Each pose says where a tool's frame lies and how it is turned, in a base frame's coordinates. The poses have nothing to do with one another.
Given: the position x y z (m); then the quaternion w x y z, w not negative.
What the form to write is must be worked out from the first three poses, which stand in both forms.
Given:
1: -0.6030, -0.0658, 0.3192, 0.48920, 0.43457, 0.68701, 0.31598
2: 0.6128, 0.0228, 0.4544, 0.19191, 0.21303, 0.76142, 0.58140
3: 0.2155, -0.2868, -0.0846, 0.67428, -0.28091, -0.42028, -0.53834
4: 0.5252, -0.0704, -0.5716, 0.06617, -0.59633, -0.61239, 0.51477
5: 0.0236, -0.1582, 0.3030, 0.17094, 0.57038, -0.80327, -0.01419
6: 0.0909, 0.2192, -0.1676, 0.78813, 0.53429, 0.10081, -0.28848
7: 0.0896, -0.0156, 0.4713, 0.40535, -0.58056, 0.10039, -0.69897
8: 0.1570, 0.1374, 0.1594, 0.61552, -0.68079, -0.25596, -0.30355
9: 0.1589, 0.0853, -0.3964, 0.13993, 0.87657, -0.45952, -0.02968
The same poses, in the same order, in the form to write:
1: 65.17, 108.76, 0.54, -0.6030, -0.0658, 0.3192
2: 87.36, 104.49, 56.10, 0.6128, 0.0228, 0.4544
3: 175.15, 60.73, 107.64, 0.2155, -0.2868, -0.0846
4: -53.09, 117.47, -141.56, 0.5252, -0.0704, -0.5716
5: 139.88, 160.25, -149.37, 0.0236, -0.1582, 0.3030
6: 59.21, 65.87, -99.42, 0.0909, 0.2192, -0.1676
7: -140.08, 72.20, 20.30, 0.0896, -0.0156, 0.4713
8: -136.86, 93.32, 84.35, 0.1570, 0.1374, 0.1594
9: 105.69, 163.55, -129.64, 0.1589, 0.0853, -0.3964
